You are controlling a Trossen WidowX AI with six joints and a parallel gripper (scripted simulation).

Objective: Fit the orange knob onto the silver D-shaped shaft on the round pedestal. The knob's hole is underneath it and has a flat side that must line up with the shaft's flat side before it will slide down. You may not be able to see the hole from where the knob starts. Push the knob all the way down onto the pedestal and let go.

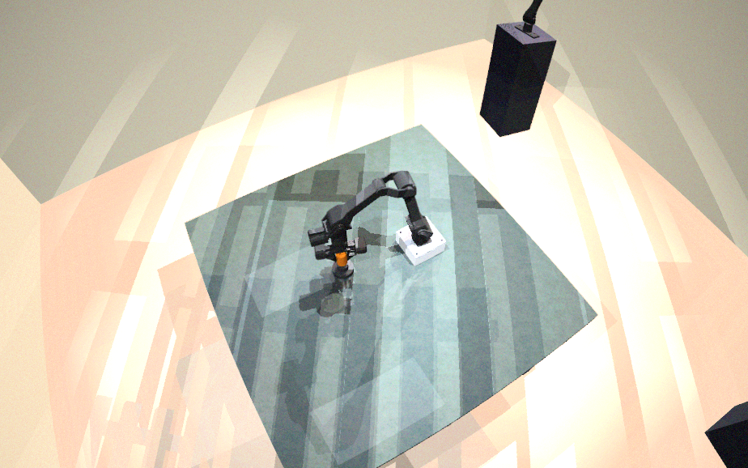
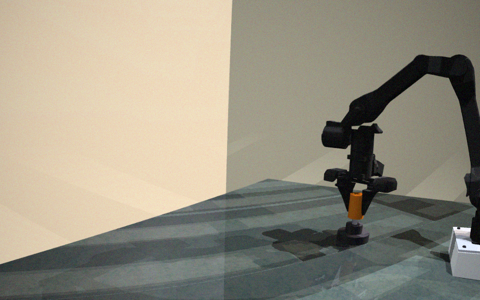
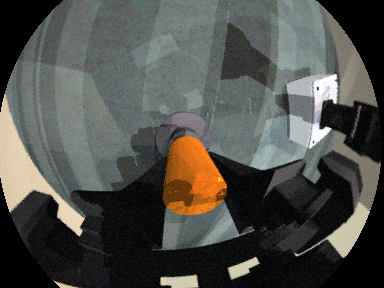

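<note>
Now: gripper tip 4 cm above the dark round pedestal. From my gripper tip the other things lie so: orange knob 3 cm above.
</note>
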